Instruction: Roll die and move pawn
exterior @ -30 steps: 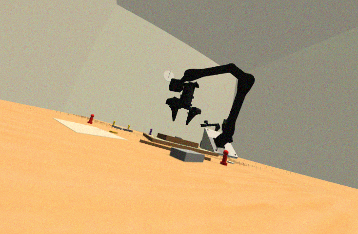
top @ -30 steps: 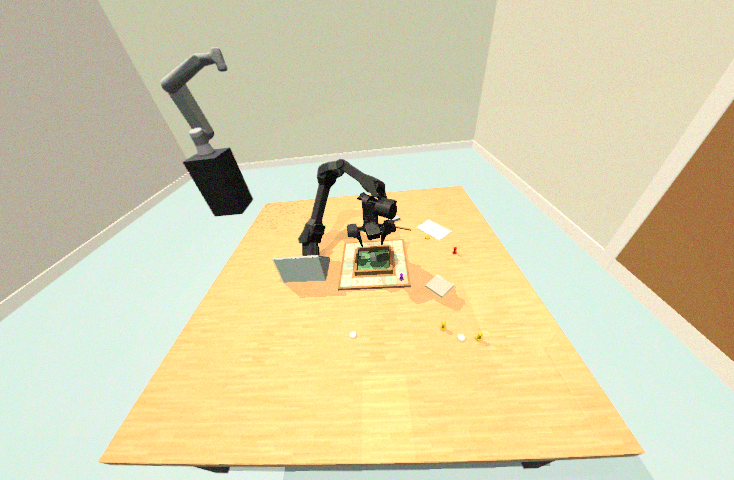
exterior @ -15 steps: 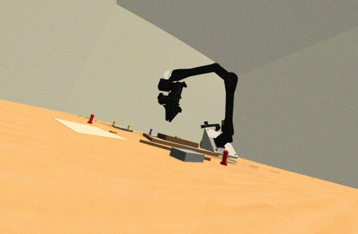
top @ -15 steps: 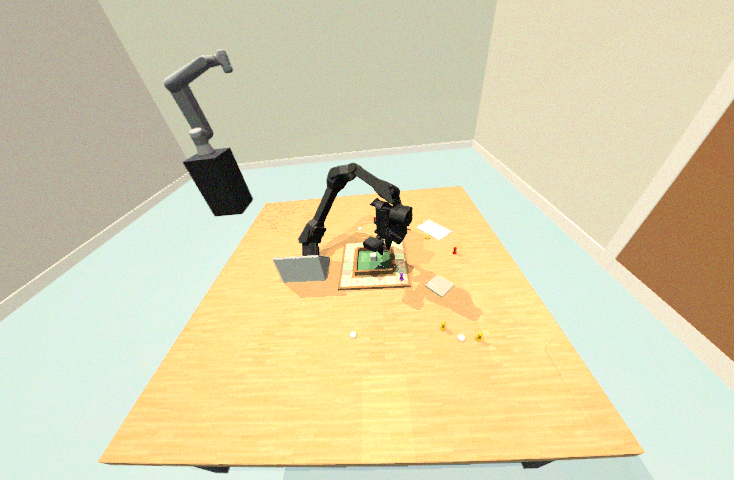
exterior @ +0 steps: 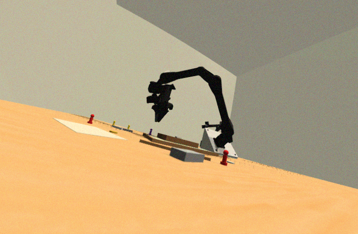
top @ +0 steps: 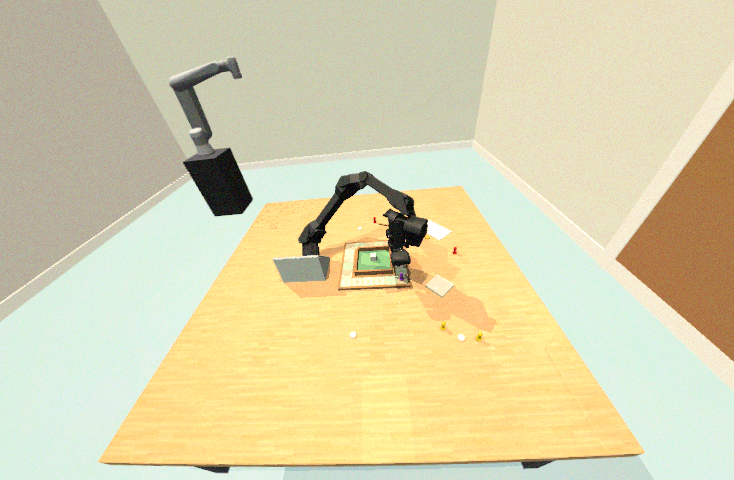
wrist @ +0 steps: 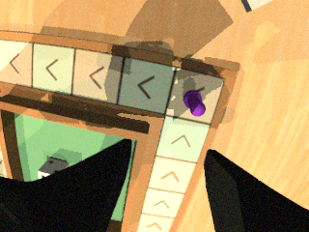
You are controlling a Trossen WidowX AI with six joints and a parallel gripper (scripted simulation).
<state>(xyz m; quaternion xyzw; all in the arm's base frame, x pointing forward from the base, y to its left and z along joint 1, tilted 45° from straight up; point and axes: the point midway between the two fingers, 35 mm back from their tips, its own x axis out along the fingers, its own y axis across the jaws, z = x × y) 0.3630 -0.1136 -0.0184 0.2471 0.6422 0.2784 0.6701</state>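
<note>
My gripper tip is 60 mm above the purple pawn, 20 mm to the left of it and 10 mm short of it. The rest, counted from my gripper tip: white block: 150 mm ahead, 80 mm below, 60 mm to the right; then white die: 110 mm to the left, 90 mm behind, 60 mm below; then green dice tray: 90 mm to the left, 90 mm behind, 80 mm below.
</note>
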